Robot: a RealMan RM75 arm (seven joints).
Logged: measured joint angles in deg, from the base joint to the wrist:
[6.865 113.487 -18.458 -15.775 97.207 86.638 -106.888]
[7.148 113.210 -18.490 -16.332 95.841 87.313 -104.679]
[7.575 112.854 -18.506 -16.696 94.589 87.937 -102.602]
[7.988 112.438 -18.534 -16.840 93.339 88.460 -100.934]
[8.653 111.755 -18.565 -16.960 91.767 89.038 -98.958]
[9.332 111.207 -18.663 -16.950 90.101 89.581 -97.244]
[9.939 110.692 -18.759 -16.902 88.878 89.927 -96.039]
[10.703 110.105 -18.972 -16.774 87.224 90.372 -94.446]
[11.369 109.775 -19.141 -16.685 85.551 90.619 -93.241]
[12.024 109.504 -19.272 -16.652 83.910 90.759 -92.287]
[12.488 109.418 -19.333 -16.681 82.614 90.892 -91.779]
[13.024 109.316 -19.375 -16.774 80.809 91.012 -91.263]
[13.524 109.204 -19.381 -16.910 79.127 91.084 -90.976]
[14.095 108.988 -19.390 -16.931 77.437 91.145 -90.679]
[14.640 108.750 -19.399 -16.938 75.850 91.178 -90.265]
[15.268 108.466 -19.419 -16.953 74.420 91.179 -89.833]
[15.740 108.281 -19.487 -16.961 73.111 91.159 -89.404]
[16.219 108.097 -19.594 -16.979 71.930 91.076 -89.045]
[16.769 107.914 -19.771 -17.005 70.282 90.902 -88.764]
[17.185 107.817 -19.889 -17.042 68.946 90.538 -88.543]
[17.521 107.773 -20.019 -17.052 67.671 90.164 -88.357]
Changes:
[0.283 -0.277 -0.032 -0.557 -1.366 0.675 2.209]
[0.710 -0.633 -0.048 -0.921 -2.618 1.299 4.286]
[1.123 -1.049 -0.076 -1.065 -3.868 1.822 5.954]
[1.788 -1.732 -0.107 -1.185 -5.440 2.400 7.930]
[2.467 -2.280 -0.205 -1.175 -7.106 2.943 9.644]
[3.074 -2.795 -0.301 -1.127 -8.329 3.289 10.849]
[3.838 -3.382 -0.514 -0.999 -9.983 3.734 12.442]
[4.504 -3.712 -0.683 -0.910 -11.656 3.981 13.647]
[5.159 -3.983 -0.814 -0.877 -13.297 4.121 14.601]
[5.623 -4.069 -0.875 -0.906 -14.593 4.254 15.109]
[6.159 -4.171 -0.917 -0.999 -16.398 4.374 15.625]
[6.659 -4.283 -0.923 -1.135 -18.080 4.446 15.912]
[7.230 -4.499 -0.932 -1.156 -19.770 4.507 16.209]
[7.775 -4.737 -0.941 -1.163 -21.357 4.540 16.623]
[8.403 -5.021 -0.961 -1.178 -22.787 4.541 17.055]
[8.875 -5.206 -1.029 -1.186 -24.096 4.521 17.484]
[9.354 -5.390 -1.136 -1.204 -25.277 4.438 17.843]
[9.904 -5.573 -1.313 -1.230 -26.925 4.264 18.124]
[10.320 -5.670 -1.431 -1.267 -28.261 3.900 18.345]
[10.656 -5.714 -1.561 -1.277 -29.536 3.526 18.531]

